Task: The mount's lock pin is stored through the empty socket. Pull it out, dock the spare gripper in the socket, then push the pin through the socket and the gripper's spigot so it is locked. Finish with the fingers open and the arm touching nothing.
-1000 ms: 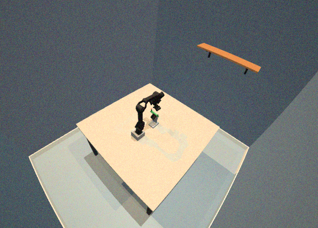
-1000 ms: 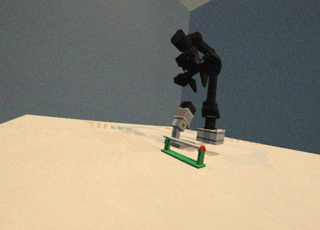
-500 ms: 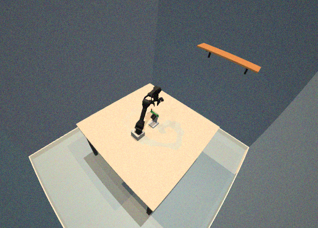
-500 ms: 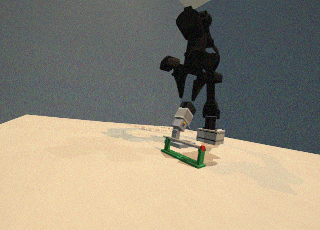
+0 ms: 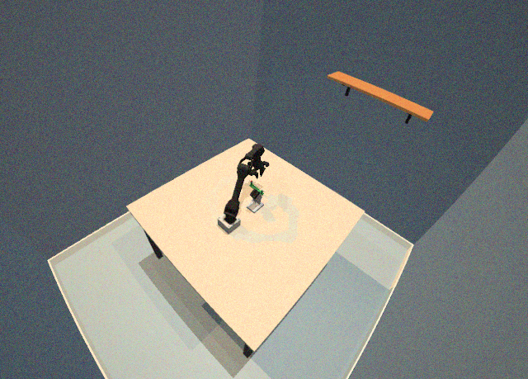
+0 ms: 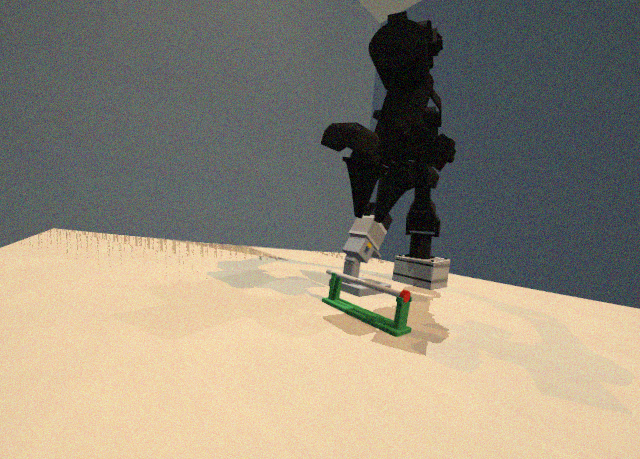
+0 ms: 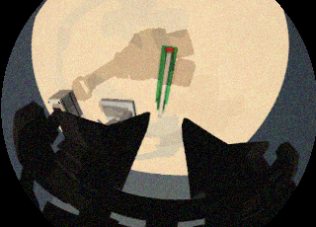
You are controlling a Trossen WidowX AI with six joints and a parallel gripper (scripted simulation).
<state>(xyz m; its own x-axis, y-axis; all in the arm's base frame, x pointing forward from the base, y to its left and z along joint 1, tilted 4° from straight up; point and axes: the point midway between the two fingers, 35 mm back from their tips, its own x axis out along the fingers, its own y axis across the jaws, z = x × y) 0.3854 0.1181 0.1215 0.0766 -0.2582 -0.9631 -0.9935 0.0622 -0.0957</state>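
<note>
My gripper tip is now 11 cm above the green cradle, 1 cm to the right of it and 1 cm past it. From my gripper tip the other things lie so: spare gripper 14 cm behind, 10 cm to the right, 1 cm below; grey mount 13 cm behind, 10 cm to the right, 8 cm below.
</note>
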